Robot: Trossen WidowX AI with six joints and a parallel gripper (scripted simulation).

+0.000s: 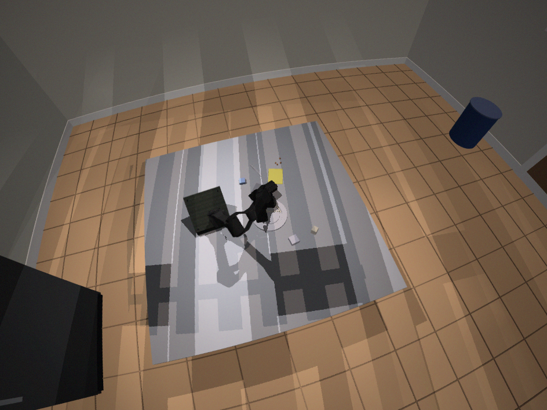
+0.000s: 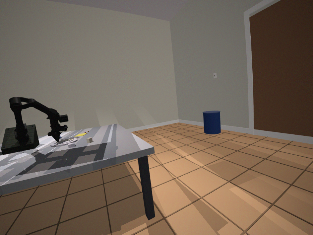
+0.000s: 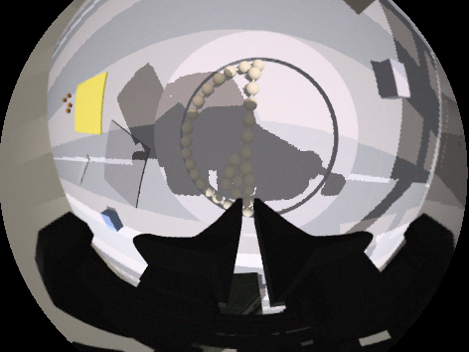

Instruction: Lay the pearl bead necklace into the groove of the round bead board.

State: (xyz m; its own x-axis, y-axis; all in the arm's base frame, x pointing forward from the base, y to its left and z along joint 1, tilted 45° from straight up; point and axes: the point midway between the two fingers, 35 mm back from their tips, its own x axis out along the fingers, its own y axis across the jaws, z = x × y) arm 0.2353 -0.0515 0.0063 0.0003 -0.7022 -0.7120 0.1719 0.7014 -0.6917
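My gripper tip is now 5 cm short of the round bead board, 2 cm to the left of it and 1 cm above it. The rest, counted from my gripper tip: grey card (16 cm to the left, 6 cm ahead, 2 cm below); then blue block (26 cm to the left, 3 cm behind, 1 cm below); then white block (21 cm to the right, 11 cm ahead, 1 cm below).
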